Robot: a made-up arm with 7 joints. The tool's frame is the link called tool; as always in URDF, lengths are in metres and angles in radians. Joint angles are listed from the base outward.
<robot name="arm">
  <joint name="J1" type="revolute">
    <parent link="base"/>
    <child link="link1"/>
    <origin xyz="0 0 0"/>
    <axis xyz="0 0.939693 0.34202"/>
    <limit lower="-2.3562" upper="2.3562"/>
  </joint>
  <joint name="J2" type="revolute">
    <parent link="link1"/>
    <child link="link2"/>
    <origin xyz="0 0 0"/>
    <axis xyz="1 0 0"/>
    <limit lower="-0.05" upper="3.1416"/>
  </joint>
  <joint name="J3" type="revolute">
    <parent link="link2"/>
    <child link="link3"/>
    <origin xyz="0 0 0"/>
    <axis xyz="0 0 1"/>
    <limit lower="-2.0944" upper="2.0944"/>
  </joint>
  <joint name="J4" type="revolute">
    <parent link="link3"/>
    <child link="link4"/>
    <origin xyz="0.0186 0 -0.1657"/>
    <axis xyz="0 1 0"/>
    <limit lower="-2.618" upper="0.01"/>
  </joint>
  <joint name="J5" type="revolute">
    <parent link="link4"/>
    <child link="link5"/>
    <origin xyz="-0.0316 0 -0.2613"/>
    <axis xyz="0 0 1"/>
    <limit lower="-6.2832" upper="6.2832"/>
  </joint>
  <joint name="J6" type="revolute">
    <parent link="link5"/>
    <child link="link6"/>
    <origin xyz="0 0 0"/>
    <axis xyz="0 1 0"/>
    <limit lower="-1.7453" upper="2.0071"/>
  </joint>
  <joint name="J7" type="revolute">
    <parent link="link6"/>
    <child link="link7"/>
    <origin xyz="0 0 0"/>
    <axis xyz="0 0 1"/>
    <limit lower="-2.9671" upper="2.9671"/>
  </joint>
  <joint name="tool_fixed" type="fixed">
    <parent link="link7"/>
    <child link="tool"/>
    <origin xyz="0 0 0"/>
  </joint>
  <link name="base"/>
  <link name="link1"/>
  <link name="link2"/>
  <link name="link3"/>
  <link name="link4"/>
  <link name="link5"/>
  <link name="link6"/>
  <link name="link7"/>
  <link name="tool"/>
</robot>
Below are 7 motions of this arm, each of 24 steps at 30 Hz.
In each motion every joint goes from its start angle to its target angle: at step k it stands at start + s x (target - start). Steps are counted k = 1, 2, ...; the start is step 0. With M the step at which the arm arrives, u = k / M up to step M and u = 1 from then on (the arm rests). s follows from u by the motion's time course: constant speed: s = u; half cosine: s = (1 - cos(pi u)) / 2; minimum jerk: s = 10 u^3 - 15 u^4 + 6 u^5.
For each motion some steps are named. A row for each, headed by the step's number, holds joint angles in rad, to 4 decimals.
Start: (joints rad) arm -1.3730 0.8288 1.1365 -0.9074 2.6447 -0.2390 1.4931
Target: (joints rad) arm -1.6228 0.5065 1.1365 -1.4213 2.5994 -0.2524 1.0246
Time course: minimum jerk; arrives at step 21
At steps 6, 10, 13, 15, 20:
6: -1.4091 0.7822 1.1365 -0.9818 2.6381 -0.2409 1.4253
10: -1.4868 0.6820 1.1365 -1.1414 2.6241 -0.2451 1.2797
13: -1.5516 0.5984 1.1365 -1.2748 2.6123 -0.2486 1.1582
15: -1.5867 0.5531 1.1365 -1.3469 2.6060 -0.2505 1.0924
20: -1.6225 0.5068 1.1365 -1.4208 2.5994 -0.2524 1.0251

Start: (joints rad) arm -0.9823 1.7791 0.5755 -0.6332 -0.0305 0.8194 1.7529
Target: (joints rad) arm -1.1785 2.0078 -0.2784 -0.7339 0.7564 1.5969 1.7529
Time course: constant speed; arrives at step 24
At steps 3, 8, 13, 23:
3: -1.0068 1.8077 0.4688 -0.6458 0.0679 0.9166 1.7529
8: -1.0477 1.8553 0.2909 -0.6668 0.2318 1.0786 1.7529
13: -1.0886 1.9030 0.1130 -0.6877 0.3957 1.2405 1.7529
23: -1.1703 1.9983 -0.2428 -0.7297 0.7236 1.5645 1.7529

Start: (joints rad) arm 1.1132 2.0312 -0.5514 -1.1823 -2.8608 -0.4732 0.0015
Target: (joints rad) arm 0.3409 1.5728 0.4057 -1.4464 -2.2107 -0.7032 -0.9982
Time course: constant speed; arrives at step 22
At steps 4, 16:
4: 0.9728 1.9479 -0.3774 -1.2303 -2.7426 -0.5150 -0.1803
16: 0.5515 1.6978 0.1447 -1.3744 -2.3880 -0.6405 -0.7256

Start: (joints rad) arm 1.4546 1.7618 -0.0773 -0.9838 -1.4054 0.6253 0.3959
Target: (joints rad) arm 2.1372 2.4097 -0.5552 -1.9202 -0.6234 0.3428 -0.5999
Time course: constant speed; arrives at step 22
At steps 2, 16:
2: 1.5167 1.8207 -0.1207 -1.0689 -1.3343 0.5996 0.3054
16: 1.9510 2.2330 -0.4249 -1.6648 -0.8367 0.4198 -0.3283

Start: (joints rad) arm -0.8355 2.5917 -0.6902 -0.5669 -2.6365 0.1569 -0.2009
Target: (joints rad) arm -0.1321 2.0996 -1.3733 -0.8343 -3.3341 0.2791 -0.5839
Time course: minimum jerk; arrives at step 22
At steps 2, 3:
2: -0.8309 2.5885 -0.6947 -0.5686 -2.6411 0.1577 -0.2034
3: -0.8211 2.5816 -0.7042 -0.5724 -2.6508 0.1594 -0.2087

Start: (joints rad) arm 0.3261 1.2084 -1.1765 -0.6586 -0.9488 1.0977 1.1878
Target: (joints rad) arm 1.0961 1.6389 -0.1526 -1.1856 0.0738 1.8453 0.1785
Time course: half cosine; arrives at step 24
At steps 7, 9, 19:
7: 0.4767 1.2926 -0.9762 -0.7617 -0.7488 1.2439 0.9904
9: 0.5638 1.3413 -0.8605 -0.8213 -0.6332 1.3285 0.8763
19: 1.0165 1.5944 -0.2584 -1.1311 -0.0319 1.7681 0.2828

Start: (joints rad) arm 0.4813 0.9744 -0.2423 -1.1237 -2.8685 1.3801 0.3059
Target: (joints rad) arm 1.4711 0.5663 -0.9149 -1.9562 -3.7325 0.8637 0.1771
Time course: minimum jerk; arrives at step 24
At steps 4, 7, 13, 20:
4: 0.5164 0.9599 -0.2662 -1.1532 -2.8992 1.3618 0.3013
7: 0.6320 0.9123 -0.3447 -1.2504 -3.0000 1.3015 0.2863
13: 1.0532 0.7386 -0.6309 -1.6047 -3.3677 1.0817 0.2315
20: 1.4360 0.5808 -0.8910 -1.9267 -3.7018 0.8820 0.1817

